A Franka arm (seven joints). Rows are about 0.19 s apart.
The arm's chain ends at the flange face. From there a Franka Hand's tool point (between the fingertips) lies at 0.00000 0.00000 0.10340 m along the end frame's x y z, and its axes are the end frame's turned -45 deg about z.
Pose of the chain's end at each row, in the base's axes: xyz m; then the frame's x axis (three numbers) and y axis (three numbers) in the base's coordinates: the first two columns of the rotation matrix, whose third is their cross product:
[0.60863 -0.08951 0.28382 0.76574 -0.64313 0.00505 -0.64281 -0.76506 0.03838]
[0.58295 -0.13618 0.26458 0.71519 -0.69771 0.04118 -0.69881 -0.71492 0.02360]
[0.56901 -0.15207 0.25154 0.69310 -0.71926 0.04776 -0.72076 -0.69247 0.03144]
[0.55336 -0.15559 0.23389 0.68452 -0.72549 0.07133 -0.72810 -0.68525 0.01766]
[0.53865 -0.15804 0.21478 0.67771 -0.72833 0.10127 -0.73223 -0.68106 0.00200]
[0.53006 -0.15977 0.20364 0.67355 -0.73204 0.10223 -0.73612 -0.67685 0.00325]
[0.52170 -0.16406 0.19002 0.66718 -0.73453 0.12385 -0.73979 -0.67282 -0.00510]
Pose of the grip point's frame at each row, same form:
[0.60648 -0.09288 0.18050 0.99600 0.08622 -0.02357 0.08692 -0.99574 0.03071]
[0.58429 -0.14090 0.16130 0.99985 0.01217 0.01243 0.01158 -0.99888 0.04581]
[0.57009 -0.15788 0.14831 0.99975 -0.01894 0.01154 -0.01956 -0.99824 0.05600]
[0.55709 -0.16221 0.13077 0.99887 -0.02845 0.03795 -0.03082 -0.99754 0.06293]
[0.54563 -0.16585 0.11191 0.99698 -0.03342 0.07019 -0.03855 -0.99659 0.07302]
[0.53697 -0.16778 0.10078 0.99679 -0.03903 0.06999 -0.04424 -0.99624 0.07459]
[0.53070 -0.17318 0.08742 0.99488 -0.04364 0.09118 -0.05134 -0.99515 0.08397]

